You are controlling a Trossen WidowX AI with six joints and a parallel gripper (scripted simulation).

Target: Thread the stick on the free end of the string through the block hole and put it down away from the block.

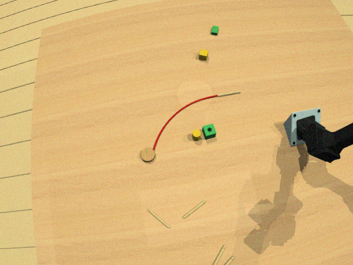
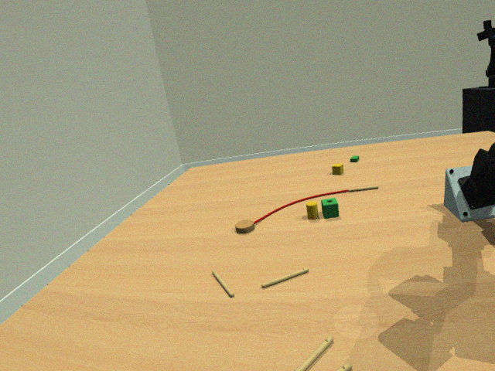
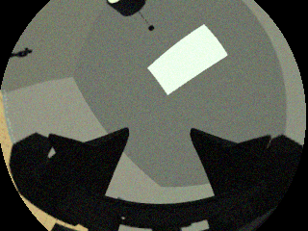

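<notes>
Right now the green block is 68 cm below my gripper tip, 39 cm ahead of it and 38 cm to the right of it. The rest, counted from my gripper tip: round wooden button (69 cm below, 57 cm ahead, 36 cm to the right); yellow cylinder (68 cm below, 43 cm ahead, 38 cm to the right); thin stick (69 cm below, 49 cm to the right, 30 cm ahead).
</notes>
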